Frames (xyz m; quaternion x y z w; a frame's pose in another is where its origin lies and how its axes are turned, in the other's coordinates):
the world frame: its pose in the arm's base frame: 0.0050 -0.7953 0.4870 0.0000 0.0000 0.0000 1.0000
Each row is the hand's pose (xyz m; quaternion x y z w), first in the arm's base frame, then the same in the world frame.
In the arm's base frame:
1: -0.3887 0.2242 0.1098 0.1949 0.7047 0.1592 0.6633
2: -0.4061 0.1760 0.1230 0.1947 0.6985 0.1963 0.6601
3: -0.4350 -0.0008 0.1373 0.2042 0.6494 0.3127 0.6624
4: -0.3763 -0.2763 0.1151 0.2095 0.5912 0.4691 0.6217
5: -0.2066 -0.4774 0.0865 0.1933 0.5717 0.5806 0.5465
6: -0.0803 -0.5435 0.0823 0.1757 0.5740 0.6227 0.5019
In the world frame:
1: -0.3937 1.0195 -0.3772 0.1949 0.7047 0.1592 0.6633
2: -0.4111 0.9713 -0.3640 0.1947 0.6985 0.1963 0.6601
3: -0.4400 0.7945 -0.3497 0.2042 0.6494 0.3127 0.6624
4: -0.3813 0.5190 -0.3719 0.2095 0.5912 0.4691 0.6217
5: -0.2116 0.3179 -0.4005 0.1933 0.5717 0.5806 0.5465
6: -0.0853 0.2518 -0.4047 0.1757 0.5740 0.6227 0.5019

